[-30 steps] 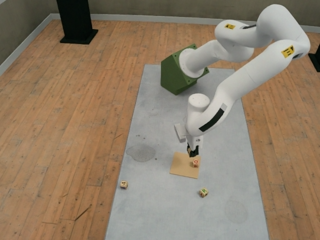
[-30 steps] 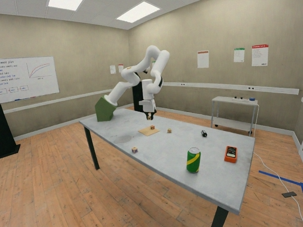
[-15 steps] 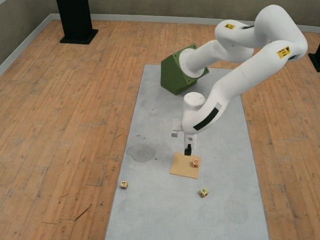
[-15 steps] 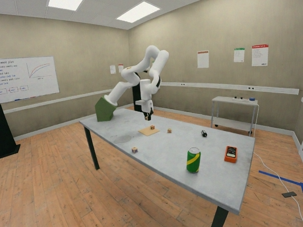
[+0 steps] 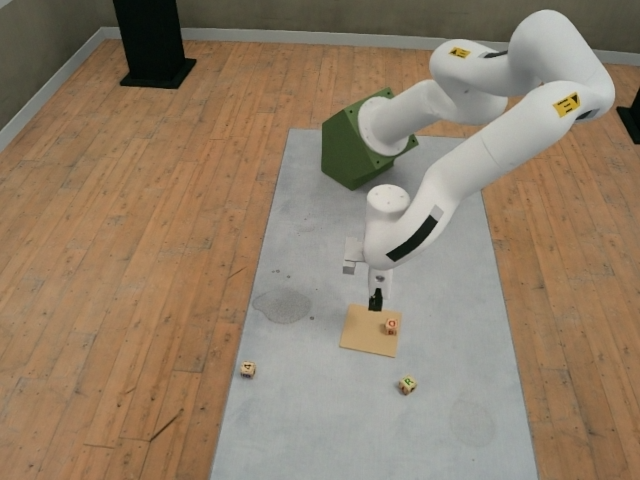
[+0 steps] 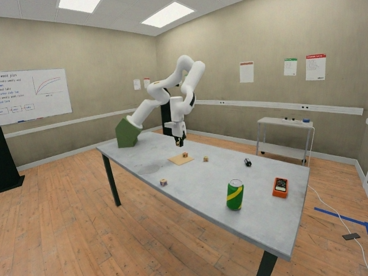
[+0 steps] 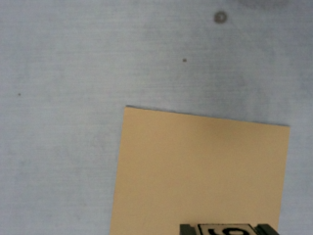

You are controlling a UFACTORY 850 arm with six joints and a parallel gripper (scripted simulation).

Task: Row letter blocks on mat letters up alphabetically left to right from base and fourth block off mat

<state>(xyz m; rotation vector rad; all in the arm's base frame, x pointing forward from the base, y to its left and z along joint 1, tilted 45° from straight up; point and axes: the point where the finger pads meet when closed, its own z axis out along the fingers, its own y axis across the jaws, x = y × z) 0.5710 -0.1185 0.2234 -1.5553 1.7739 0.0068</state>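
The tan square mat is 12 cm below my hand. Round my hand: block marked 4: 17 cm ahead, 28 cm to the right, 11 cm below; green can: 54 cm ahead, 18 cm to the right, 6 cm below; small black object: 42 cm ahead, 20 cm to the left, 11 cm below.
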